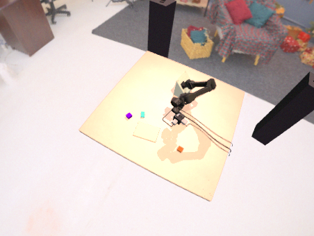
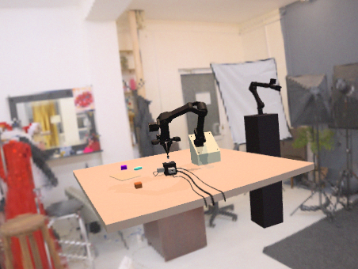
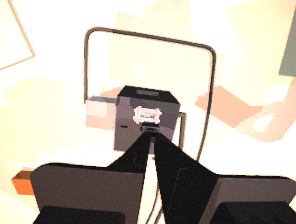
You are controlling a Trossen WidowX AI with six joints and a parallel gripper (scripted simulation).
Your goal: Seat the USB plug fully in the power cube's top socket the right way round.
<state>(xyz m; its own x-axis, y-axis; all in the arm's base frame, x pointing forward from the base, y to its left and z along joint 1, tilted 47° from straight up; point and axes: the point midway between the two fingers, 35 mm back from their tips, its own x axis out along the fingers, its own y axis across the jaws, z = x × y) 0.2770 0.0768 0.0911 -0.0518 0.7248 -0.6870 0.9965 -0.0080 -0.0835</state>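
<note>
The USB plug is 20 mm below my gripper tip. Round my gripper tip: cyan block 160 mm ahead, 270 mm to the right, 130 mm below; outlined rectangle 280 mm ahead, 140 mm to the right, 130 mm below; orange block 250 mm ahead, 200 mm to the left, 120 mm below.
</note>
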